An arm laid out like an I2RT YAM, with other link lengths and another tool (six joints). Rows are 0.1 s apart.
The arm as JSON. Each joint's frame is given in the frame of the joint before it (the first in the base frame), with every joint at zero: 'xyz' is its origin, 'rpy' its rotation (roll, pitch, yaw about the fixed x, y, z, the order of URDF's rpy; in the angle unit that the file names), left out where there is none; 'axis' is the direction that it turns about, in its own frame. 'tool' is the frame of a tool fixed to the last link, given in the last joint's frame.
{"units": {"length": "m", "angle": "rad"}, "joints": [
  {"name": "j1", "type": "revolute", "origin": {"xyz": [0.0, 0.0, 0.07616], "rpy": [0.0, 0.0, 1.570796]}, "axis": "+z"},
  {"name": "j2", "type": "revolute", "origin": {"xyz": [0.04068, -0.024, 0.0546], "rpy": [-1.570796, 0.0, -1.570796]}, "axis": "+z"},
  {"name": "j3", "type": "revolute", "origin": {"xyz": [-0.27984, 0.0, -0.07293], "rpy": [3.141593, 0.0, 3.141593]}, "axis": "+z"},
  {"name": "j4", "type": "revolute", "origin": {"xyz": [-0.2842, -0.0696, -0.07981], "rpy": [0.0, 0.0, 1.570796]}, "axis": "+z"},
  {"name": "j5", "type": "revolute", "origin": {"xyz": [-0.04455, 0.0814, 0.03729], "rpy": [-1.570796, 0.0, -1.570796]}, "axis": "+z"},
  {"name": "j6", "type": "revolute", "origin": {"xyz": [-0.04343, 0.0, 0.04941], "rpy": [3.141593, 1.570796, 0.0]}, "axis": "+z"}
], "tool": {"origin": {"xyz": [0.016, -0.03, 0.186], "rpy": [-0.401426, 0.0, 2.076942]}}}
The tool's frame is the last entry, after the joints.
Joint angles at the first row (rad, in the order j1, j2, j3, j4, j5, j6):
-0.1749, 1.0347, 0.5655, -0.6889, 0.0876, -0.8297
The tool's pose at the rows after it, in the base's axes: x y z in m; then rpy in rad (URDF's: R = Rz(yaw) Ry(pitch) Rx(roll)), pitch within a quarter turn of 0, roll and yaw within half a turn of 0:
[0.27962 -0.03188 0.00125 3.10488 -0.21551 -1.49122]
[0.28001 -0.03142 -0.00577 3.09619 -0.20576 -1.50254]
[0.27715 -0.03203 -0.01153 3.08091 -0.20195 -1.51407]
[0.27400 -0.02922 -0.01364 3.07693 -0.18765 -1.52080]
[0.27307 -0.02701 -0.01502 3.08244 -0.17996 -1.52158]
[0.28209 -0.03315 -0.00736 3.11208 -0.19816 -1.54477]
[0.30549 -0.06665 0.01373 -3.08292 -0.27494 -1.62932]
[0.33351 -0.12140 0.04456 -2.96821 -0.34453 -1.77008]
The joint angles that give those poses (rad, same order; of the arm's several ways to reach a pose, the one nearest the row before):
-0.1810, 1.0717, 0.5483, -0.6379, 0.1013, -0.8277
-0.1810, 1.0971, 0.5408, -0.6171, 0.0998, -0.8127
-0.1810, 1.1127, 0.5344, -0.6121, 0.1052, -0.7990
-0.1814, 1.1081, 0.5265, -0.6170, 0.0957, -0.7876
-0.1810, 1.0999, 0.5155, -0.6109, 0.0877, -0.7842
-0.1836, 1.0939, 0.5281, -0.5981, 0.1039, -0.7747
-0.2300, 1.0840, 0.5543, -0.5341, 0.1647, -0.7852
-0.3317, 1.1142, 0.6122, -0.4385, 0.2108, -0.8103

